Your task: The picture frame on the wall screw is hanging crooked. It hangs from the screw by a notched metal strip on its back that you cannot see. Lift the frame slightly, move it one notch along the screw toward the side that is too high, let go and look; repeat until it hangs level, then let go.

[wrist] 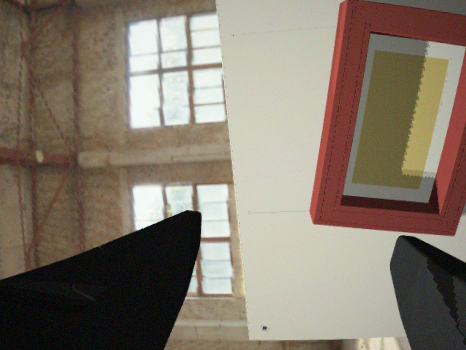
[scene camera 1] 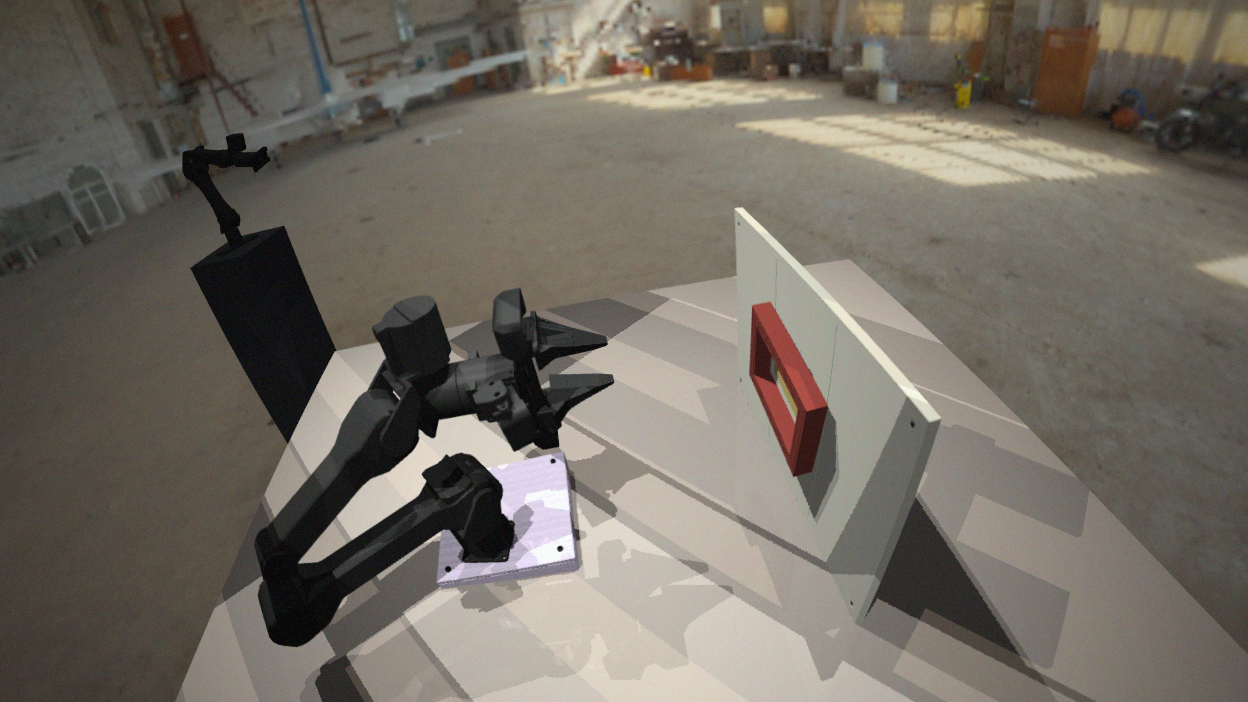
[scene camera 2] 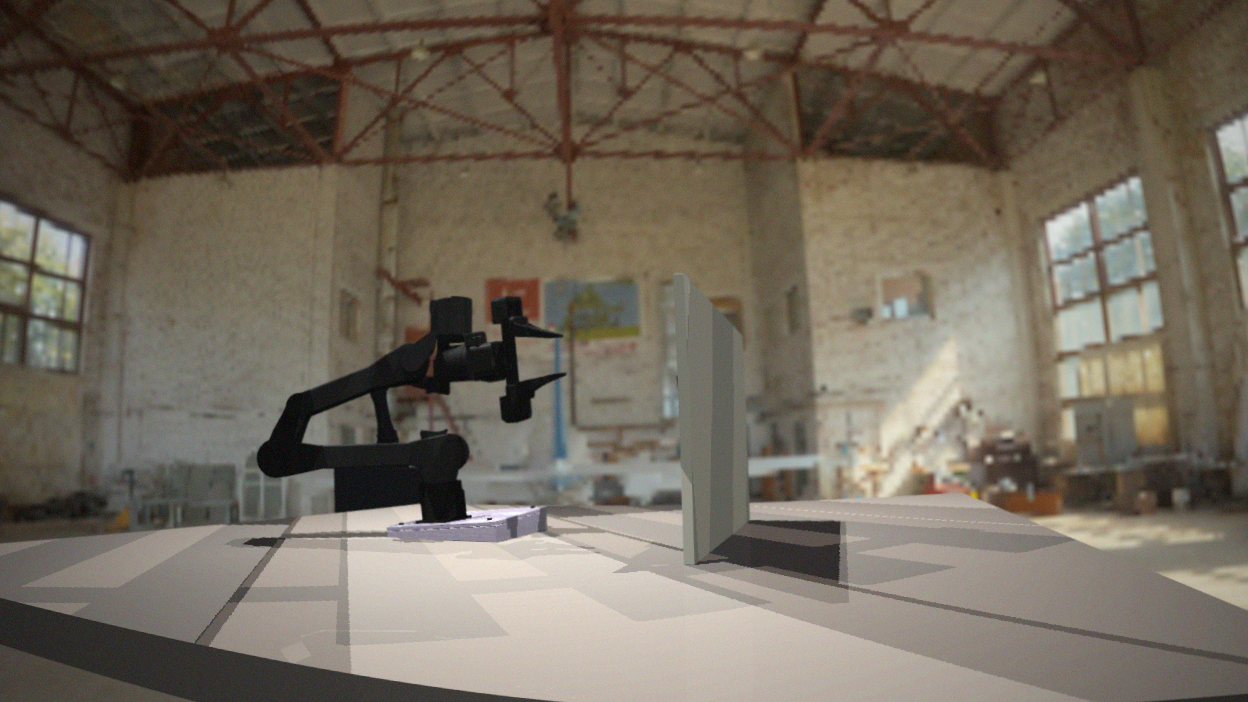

Note:
I see my gripper (scene camera 1: 610, 360), a red picture frame (scene camera 1: 794, 405) and a wall panel (scene camera 1: 879, 431).
The red picture frame shows as well in the wrist view (wrist: 385, 151). My gripper also shows in the wrist view (wrist: 297, 239) and in scene camera 2 (scene camera 2: 564, 354). The wall panel is seen too in the wrist view (wrist: 300, 279) and in scene camera 2 (scene camera 2: 714, 468).

